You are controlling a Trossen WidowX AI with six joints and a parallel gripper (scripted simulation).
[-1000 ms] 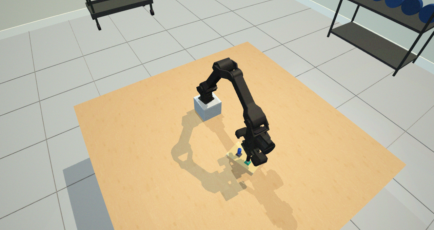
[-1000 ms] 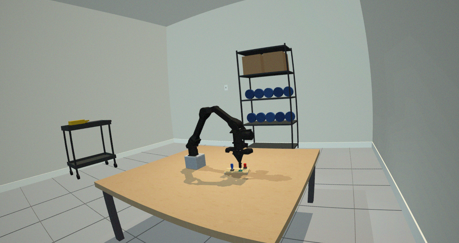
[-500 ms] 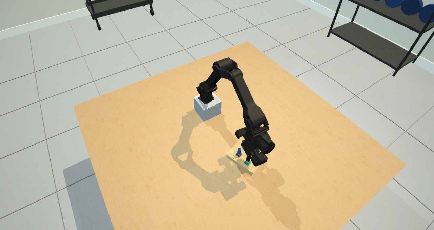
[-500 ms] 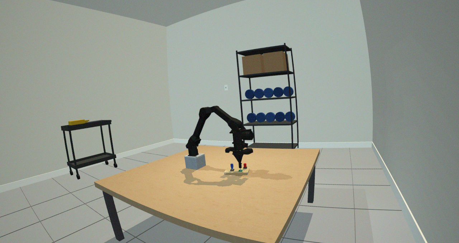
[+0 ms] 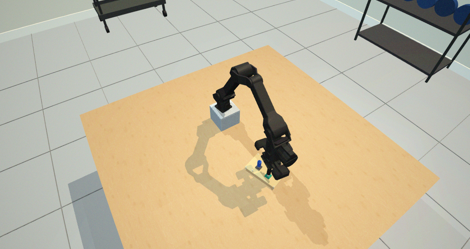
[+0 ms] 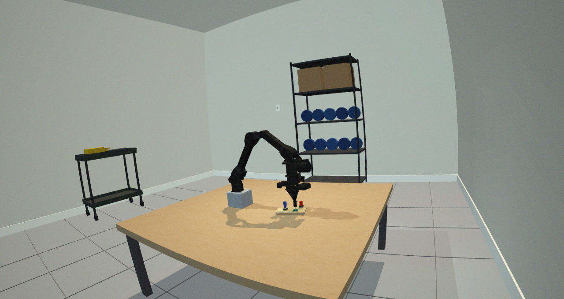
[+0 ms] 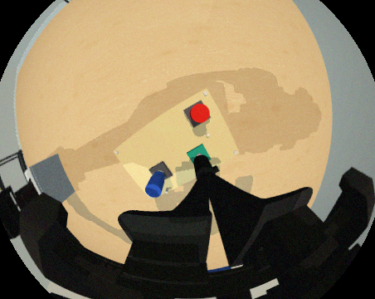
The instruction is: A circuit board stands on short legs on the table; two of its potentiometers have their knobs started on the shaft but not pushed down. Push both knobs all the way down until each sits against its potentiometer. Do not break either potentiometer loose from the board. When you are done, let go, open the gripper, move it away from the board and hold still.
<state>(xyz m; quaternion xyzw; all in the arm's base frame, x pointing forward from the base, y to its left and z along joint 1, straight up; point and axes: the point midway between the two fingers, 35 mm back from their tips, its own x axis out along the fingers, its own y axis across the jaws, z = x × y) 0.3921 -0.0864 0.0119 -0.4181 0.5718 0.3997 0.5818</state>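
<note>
The blue knob is 6 cm behind my gripper tip and 3 cm below it.
</note>
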